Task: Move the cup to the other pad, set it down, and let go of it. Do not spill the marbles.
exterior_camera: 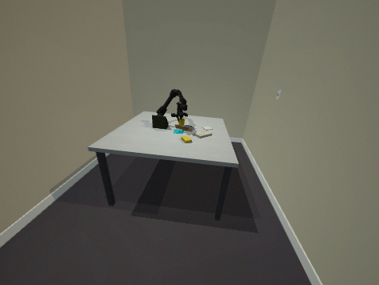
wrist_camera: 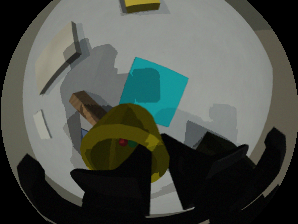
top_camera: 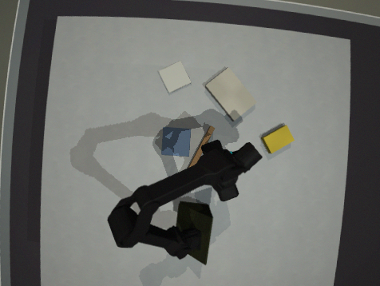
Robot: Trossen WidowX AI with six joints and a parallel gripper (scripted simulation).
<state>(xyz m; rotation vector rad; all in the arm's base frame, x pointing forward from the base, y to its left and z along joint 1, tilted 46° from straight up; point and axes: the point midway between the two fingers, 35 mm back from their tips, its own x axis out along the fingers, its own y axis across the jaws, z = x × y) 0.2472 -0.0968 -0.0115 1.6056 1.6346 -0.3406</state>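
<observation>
The cyan pad is 3 cm to the right of my gripper tip and 12 cm below it. Round my gripper tip: cup (2 cm ahead, 1 cm to the left); wooden bar (5 cm ahead, 6 cm to the left, 10 cm below); blue pad (9 cm ahead, 15 cm to the left, 12 cm below).
</observation>
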